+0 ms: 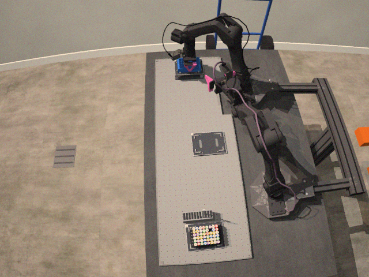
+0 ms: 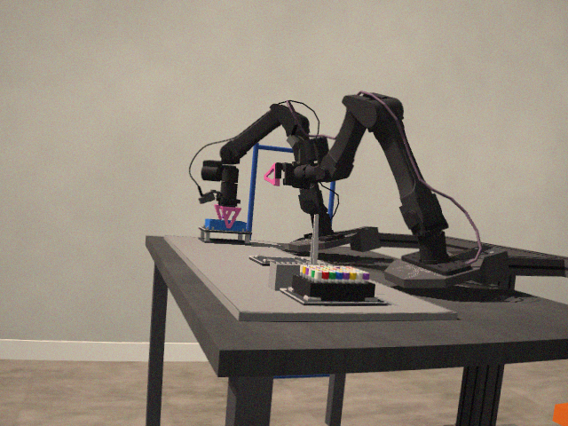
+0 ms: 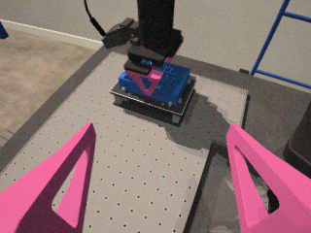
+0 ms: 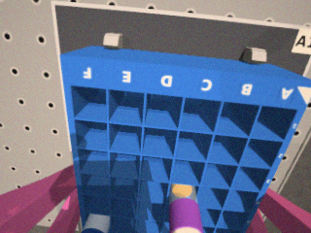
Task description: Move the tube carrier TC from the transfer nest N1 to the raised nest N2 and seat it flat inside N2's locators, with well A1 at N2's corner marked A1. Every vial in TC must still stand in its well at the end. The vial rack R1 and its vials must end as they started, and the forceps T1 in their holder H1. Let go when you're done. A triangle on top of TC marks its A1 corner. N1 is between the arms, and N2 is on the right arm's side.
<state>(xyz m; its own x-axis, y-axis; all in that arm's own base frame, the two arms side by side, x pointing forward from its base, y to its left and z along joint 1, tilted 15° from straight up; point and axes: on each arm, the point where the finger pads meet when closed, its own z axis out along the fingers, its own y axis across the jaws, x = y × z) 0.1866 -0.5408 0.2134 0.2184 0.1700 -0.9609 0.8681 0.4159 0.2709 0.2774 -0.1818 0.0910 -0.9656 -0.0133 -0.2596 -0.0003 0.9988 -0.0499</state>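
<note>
The blue tube carrier TC is right at my right hand. Round my right hand: holder H1 (820 mm to the left, 80 mm ahead, 50 mm below); corner label A1 (70 mm ahead, 60 mm to the right, 20 mm below).
</note>
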